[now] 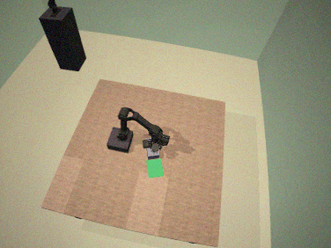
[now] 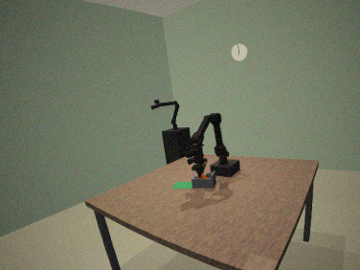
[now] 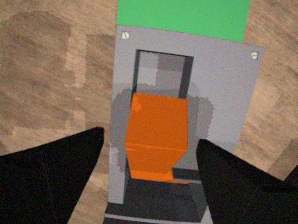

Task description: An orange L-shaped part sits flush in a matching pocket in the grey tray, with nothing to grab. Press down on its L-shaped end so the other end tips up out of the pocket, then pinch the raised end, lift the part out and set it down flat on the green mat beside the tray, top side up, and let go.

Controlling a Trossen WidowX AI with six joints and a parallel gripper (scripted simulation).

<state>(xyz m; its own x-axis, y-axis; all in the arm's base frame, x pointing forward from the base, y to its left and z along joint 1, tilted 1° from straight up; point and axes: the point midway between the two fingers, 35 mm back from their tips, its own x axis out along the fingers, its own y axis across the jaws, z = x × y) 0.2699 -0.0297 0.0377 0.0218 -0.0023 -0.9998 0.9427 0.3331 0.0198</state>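
The orange L-shaped part is 30 mm behind my gripper tip, 30 mm to the left of it and 40 mm below it. From my gripper tip the other things lie so: green mat 30 mm ahead, 140 mm to the right, 90 mm below.
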